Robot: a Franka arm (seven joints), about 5 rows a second.
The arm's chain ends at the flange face. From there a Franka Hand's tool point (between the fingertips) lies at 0.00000 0.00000 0.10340 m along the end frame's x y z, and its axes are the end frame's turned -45 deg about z.
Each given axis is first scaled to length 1.
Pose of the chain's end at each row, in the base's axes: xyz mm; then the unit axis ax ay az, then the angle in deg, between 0 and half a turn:
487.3, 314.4, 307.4, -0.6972, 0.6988, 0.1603, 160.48
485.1, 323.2, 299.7, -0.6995, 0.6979, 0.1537, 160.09
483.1, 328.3, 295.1, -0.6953, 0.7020, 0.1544, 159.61
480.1, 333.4, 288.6, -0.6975, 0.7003, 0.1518, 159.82
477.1, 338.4, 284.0, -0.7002, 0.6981, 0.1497, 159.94
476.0, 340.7, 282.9, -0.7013, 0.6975, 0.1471, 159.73
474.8, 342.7, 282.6, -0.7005, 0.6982, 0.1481, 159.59
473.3, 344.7, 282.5, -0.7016, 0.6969, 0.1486, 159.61
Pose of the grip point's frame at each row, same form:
489.0, 361.0, 215.1, -0.9202, 0.3824, 0.0831, 154.93
488.1, 369.4, 207.2, -0.9217, 0.3805, 0.0755, 154.86
486.9, 375.1, 203.0, -0.9195, 0.3860, 0.0745, 154.38
483.9, 379.6, 196.2, -0.9207, 0.3835, 0.0728, 154.69
480.8, 384.2, 191.4, -0.9221, 0.3803, 0.0712, 154.90
480.3, 386.4, 190.2, -0.9228, 0.3793, 0.0681, 154.82
479.2, 388.7, 190.1, -0.9223, 0.3803, 0.0685, 154.65
477.5, 390.7, 190.0, -0.9230, 0.3787, 0.0691, 154.64

